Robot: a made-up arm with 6 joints.
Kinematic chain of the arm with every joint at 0, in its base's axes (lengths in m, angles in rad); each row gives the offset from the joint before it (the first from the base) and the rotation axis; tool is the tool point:
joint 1: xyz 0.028 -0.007 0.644 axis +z
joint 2: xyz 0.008 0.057 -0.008 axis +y
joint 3: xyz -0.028 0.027 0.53 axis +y
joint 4: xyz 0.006 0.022 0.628 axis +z
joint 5: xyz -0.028 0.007 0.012 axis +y
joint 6: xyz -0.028 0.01 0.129 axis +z
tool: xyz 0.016 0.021 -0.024
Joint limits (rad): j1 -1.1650..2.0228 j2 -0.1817..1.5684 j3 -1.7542..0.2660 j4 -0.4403..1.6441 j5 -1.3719..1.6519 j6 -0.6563..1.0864
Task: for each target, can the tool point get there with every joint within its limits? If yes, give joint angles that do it. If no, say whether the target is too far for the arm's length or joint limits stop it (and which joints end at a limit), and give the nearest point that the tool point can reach.
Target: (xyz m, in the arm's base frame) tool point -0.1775 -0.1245 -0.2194
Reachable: no: joint limits stop it (at a limit: joint 2, joint 3, joint 6) | nearest point -0.5510 -0.3381 0.7946 | short by 1.102 m
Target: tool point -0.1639 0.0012 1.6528
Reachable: yes | joints 1.1551 0.6682 -1.2985 0.6227 1.2927 0.7352
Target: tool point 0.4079 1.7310 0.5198
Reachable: no: too far | nearest point 0.3044 1.2574 0.5768 | short by 0.488 m
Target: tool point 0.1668 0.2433 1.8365
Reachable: yes | joints 0.7133 0.4924 -0.2857 0.4236 -0.5363 0.9430
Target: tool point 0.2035 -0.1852 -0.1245
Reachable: no: joint limits stop it (at a limit: joint 1, joint 2, joint 3, joint 6) | nearest point 0.2405 -0.6344 0.7975 | short by 1.026 m
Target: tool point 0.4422 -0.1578 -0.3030
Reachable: no: joint limits stop it (at a limit: joint 2, joint 3, joint 4, joint 5) | nearest point 1.0950 -0.3955 0.4121 | short by 0.997 m
